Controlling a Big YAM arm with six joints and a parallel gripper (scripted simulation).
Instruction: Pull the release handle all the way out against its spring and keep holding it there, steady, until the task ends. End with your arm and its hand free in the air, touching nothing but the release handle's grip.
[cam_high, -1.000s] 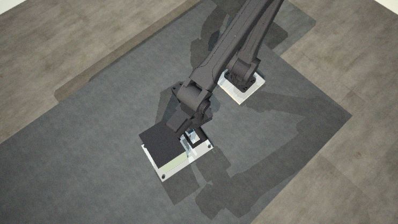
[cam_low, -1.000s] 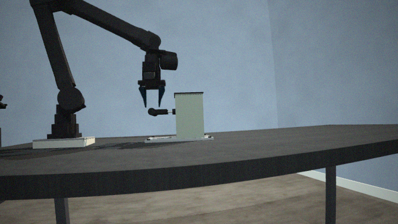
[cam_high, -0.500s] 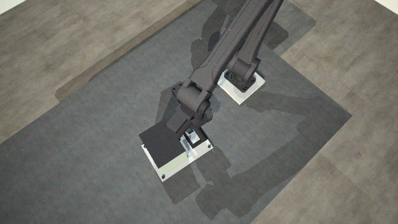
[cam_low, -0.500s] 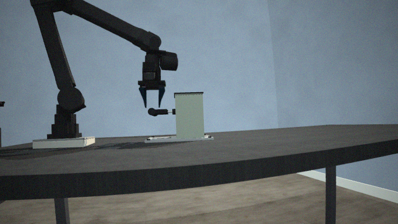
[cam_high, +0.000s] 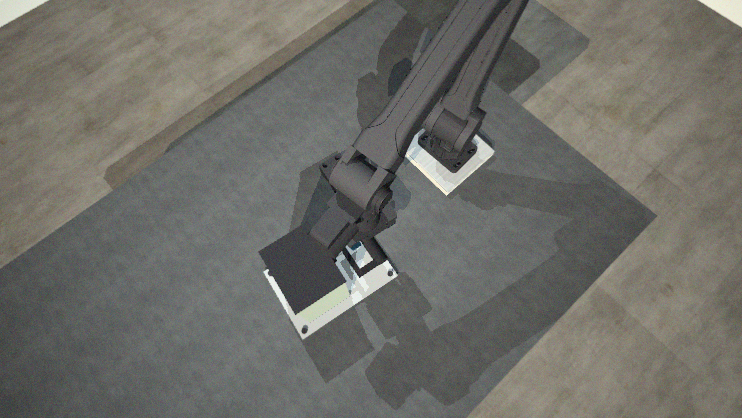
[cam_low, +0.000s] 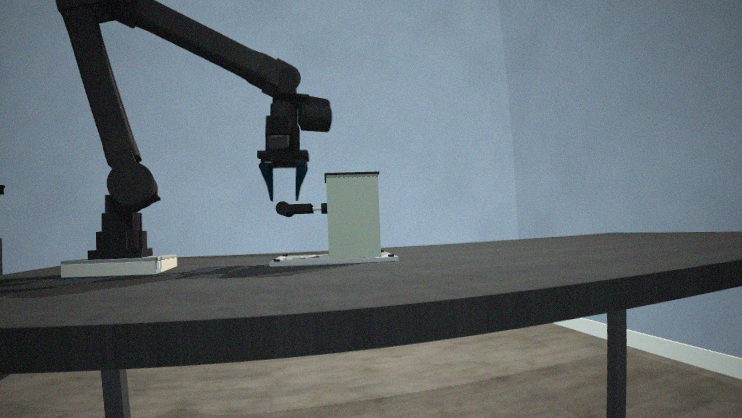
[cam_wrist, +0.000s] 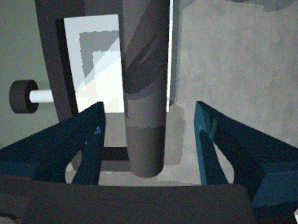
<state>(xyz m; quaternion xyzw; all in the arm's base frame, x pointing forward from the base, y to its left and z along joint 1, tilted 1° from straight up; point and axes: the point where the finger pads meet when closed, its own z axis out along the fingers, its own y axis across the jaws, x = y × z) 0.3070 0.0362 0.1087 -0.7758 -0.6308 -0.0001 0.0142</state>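
The release handle is 6 cm ahead of my hand, 1 cm to the right of it and 3 cm below it.
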